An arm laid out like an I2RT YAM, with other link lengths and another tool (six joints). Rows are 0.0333 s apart.
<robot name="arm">
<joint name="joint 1" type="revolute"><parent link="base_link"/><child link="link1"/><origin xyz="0 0 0.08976" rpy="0 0 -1.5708"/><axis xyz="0 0 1"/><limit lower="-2.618" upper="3.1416"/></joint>
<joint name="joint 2" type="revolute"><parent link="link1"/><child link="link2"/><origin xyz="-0.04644 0.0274 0.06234" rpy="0 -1.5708 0"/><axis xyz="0 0 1"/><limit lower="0" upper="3.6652"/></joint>
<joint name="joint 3" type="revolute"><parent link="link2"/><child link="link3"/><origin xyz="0 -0.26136 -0.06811" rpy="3.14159 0 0"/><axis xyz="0 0 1"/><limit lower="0" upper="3.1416"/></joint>
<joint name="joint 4" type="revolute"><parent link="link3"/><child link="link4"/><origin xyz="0.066 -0.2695 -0.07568"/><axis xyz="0 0 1"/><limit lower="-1.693" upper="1.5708"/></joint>
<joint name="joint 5" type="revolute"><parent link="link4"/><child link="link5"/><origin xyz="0.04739 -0.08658 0.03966" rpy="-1.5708 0 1.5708"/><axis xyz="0 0 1"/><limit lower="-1.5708" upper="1.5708"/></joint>
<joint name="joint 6" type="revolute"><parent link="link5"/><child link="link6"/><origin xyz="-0.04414 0 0.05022" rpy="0 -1.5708 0"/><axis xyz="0 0 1"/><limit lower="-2.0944" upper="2.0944"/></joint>
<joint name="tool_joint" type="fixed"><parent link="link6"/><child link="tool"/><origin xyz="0.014 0.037 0.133" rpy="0 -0.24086 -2.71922"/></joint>
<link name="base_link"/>
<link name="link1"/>
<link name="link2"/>
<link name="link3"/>
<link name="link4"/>
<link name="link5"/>
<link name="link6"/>
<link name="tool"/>
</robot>
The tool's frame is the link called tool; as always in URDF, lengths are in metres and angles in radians.
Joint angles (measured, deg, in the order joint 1, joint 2, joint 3, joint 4, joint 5, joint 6), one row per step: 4.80, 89.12, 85.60, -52.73, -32.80, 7.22; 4.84, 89.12, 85.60, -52.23, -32.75, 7.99; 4.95, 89.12, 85.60, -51.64, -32.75, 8.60; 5.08, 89.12, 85.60, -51.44, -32.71, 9.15; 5.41, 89.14, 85.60, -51.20, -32.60, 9.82; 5.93, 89.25, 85.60, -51.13, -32.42, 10.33; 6.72, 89.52, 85.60, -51.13, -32.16, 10.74; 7.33, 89.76, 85.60, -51.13, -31.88, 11.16; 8.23, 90.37, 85.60, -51.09, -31.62, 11.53; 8.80, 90.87, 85.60, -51.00, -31.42, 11.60; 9.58, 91.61, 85.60, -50.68, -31.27, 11.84; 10.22, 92.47, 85.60, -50.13, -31.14, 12.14; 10.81, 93.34, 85.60, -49.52, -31.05, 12.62; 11.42, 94.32, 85.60, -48.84, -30.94, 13.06; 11.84, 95.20, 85.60, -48.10, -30.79, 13.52; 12.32, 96.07, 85.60, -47.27, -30.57, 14.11; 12.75, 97.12, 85.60, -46.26, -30.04, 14.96
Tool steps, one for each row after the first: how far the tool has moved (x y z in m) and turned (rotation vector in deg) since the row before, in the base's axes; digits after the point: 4 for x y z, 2 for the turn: 0.0019, 0.0004, 0.0012, 0.33, -0.06, -0.52; 0.0018, 0.0010, 0.0014, 0.31, -0.23, -0.31; 0.0006, 0.0010, 0.0006, 0.22, 0.12, -0.27; 0.0003, 0.0022, 0.0004, 0.22, 0.16, -0.19; -0.0007, 0.0033, -0.0007, 0.07, 0.32, 0.06; -0.0014, 0.0050, -0.0021, -0.07, 0.48, 0.36; -0.0009, 0.0037, -0.0019, -0.08, 0.46, 0.16; -0.0011, 0.0059, -0.0044, -0.14, 0.75, 0.49; -0.0003, 0.0037, -0.0036, -0.20, 0.42, 0.41; 0.0000, 0.0055, -0.0046, -0.10, 0.54, 0.53; 0.0014, 0.0048, -0.0050, -0.05, 0.46, 0.35; 0.0017, 0.0046, -0.0049, 0.05, 0.53, 0.20; 0.0019, 0.0048, -0.0056, 0.01, 0.54, 0.23; 0.0026, 0.0035, -0.0049, 0.01, 0.39, 0.01; 0.0028, 0.0039, -0.0048, 0.01, 0.35, -0.07; 0.0043, 0.0032, -0.0063, -0.16, 0.45, -0.47
